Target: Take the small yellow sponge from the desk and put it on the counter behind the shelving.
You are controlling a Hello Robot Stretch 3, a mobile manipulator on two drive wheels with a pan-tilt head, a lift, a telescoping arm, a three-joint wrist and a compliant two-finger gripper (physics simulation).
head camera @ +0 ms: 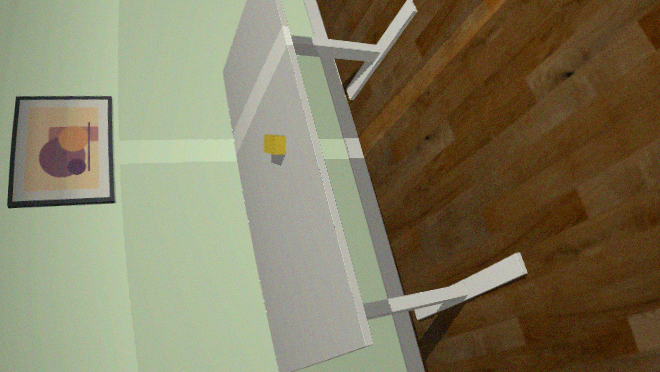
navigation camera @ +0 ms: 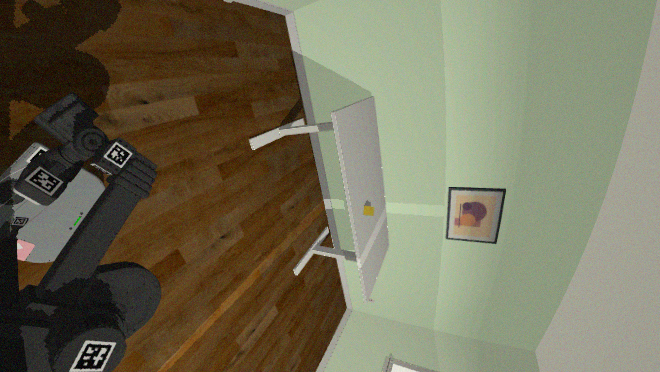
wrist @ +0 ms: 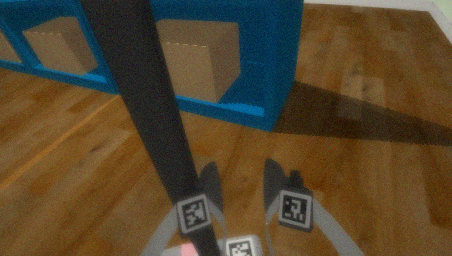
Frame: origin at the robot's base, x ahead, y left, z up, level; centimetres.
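Where they show: robot's base, origin of its link: (navigation camera: 12,191).
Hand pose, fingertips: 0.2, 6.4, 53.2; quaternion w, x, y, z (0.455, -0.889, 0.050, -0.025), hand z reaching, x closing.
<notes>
Each offset is from my fingertips to the top centre of the thing, as dx, dy, dz. "*": to the spot under its first point. Level surfaces: height alone.
The small yellow sponge {-139.8, -79.1, +23.3} (head camera: 275,144) (navigation camera: 368,210) lies on the white desk {dz +18.8} (head camera: 300,240) (navigation camera: 357,150), which stands against the green wall. In the wrist view my gripper (wrist: 241,178) is open with empty space between its fingertips, above the wooden floor and away from the desk. The blue shelving (wrist: 282,60) stands beyond the fingertips in the wrist view and holds brown boxes. The counter does not show in these views.
The desk's white legs {* -93.5, -119.9, -45.9} (head camera: 457,291) (navigation camera: 280,134) reach out over the floor. A framed picture (head camera: 62,150) (navigation camera: 476,215) hangs above the desk. My dark arm (navigation camera: 95,230) (wrist: 145,100) is folded in over the base (navigation camera: 55,225).
</notes>
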